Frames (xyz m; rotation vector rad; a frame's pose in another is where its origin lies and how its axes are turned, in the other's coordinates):
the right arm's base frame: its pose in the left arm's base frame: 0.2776 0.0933 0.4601 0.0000 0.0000 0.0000
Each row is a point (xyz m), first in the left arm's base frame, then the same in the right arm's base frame.
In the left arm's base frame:
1: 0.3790 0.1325 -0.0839
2: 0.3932 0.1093 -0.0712
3: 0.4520 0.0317 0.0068
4: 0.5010 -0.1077 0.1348
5: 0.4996 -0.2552 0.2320
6: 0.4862 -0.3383 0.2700
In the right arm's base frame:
1: 0.1014 0.0392 -0.5440
2: 0.1156 0.0160 -0.5313
3: 0.1744 -0.0616 -0.4533
4: 0.2234 -0.2010 -0.3253
5: 0.2220 -0.3485 -0.2281
6: 0.2086 -0.4316 -0.1901

